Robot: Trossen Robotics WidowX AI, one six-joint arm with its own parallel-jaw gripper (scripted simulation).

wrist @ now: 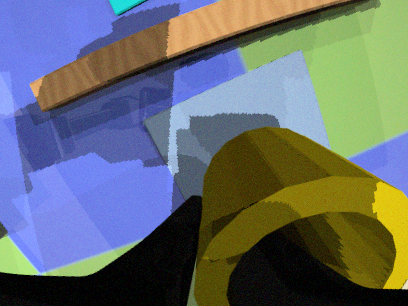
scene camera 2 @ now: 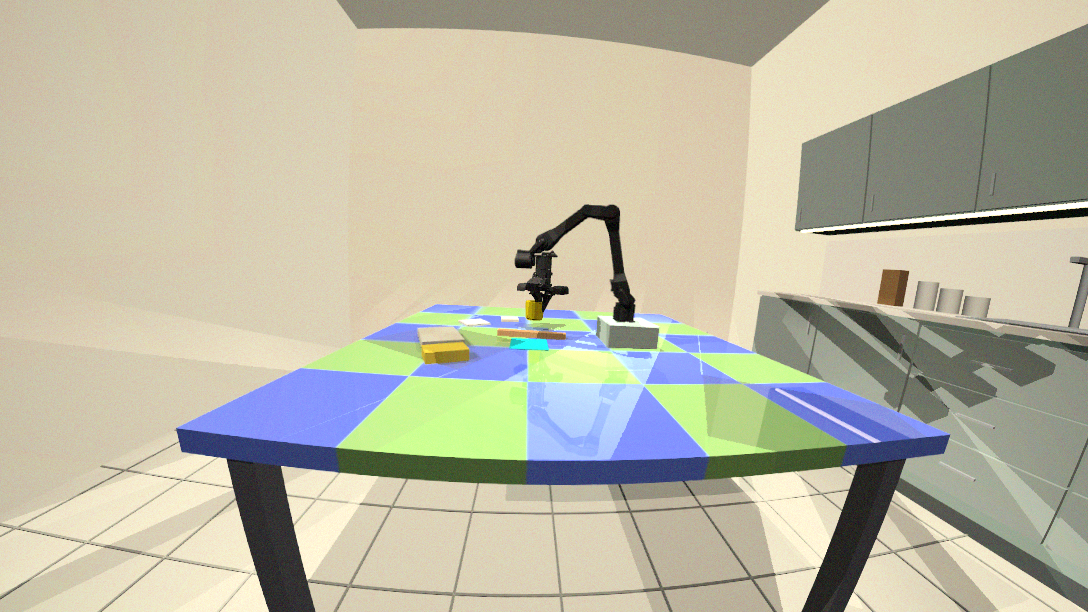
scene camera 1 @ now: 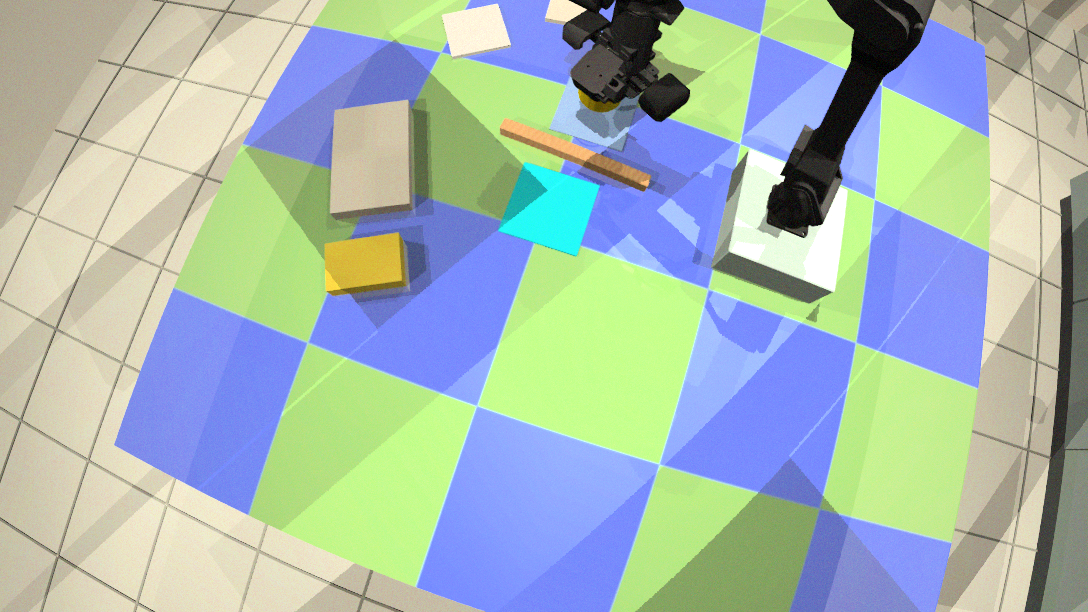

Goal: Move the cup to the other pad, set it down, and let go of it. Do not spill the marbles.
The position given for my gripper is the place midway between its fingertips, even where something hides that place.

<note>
In view: my gripper (scene camera 1: 615,97), a yellow cup (wrist: 267,179), a grey slab (scene camera 1: 371,172), a pale blue pad (scene camera 1: 609,129) and a wooden bar (scene camera 1: 581,156).
My gripper also shows in the wrist view (wrist: 213,206) and in scene camera 2 (scene camera 2: 541,312). The pale blue pad is seen too in the wrist view (wrist: 280,94). The wooden bar shows as well in the wrist view (wrist: 150,48). The wrist view does not show the grey slab: it is out of frame.
</note>
